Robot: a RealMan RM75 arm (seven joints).
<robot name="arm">
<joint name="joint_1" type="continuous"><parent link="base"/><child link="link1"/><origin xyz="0.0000 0.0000 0.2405" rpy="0.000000 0.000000 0.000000"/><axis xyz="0 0 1"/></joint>
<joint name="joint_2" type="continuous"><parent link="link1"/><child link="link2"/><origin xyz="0.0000 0.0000 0.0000" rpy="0.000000 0.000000 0.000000"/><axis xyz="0 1 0"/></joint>
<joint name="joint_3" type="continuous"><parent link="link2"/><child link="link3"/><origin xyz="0.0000 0.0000 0.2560" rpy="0.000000 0.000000 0.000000"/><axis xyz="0 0 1"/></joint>
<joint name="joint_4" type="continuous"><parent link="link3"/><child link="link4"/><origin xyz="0.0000 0.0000 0.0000" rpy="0.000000 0.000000 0.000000"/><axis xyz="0 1 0"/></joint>
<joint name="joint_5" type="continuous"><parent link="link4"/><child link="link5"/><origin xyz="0.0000 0.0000 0.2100" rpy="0.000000 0.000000 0.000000"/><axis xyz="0 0 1"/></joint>
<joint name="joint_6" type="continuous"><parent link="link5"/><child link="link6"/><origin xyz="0.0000 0.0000 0.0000" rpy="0.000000 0.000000 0.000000"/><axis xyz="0 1 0"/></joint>
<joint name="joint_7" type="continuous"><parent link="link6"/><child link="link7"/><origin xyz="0.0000 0.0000 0.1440" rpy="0.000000 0.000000 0.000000"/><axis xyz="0 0 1"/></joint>
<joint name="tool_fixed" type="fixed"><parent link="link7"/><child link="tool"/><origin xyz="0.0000 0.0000 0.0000" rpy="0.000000 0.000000 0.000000"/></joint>
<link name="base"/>
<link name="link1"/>
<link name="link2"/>
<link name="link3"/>
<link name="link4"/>
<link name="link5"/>
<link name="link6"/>
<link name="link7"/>
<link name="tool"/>
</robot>
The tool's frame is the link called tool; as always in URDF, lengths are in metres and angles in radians. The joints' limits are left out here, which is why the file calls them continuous.
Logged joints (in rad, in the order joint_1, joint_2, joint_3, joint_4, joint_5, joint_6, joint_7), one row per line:
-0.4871, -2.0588, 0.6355, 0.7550, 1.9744, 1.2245, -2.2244
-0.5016, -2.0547, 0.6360, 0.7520, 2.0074, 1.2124, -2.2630
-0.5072, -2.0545, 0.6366, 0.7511, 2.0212, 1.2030, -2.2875
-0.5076, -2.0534, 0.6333, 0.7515, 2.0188, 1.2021, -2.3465
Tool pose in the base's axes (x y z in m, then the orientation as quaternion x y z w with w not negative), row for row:
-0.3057, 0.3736, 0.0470, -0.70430, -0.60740, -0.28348, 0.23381
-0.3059, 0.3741, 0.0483, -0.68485, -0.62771, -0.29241, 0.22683
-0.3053, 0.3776, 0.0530, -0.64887, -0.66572, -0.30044, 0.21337
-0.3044, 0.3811, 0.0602, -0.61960, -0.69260, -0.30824, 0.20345
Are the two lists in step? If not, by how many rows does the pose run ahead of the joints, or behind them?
The pose runs 2 rows ahead of the joints: the pose in row i belongs to the joints in row i + 2.
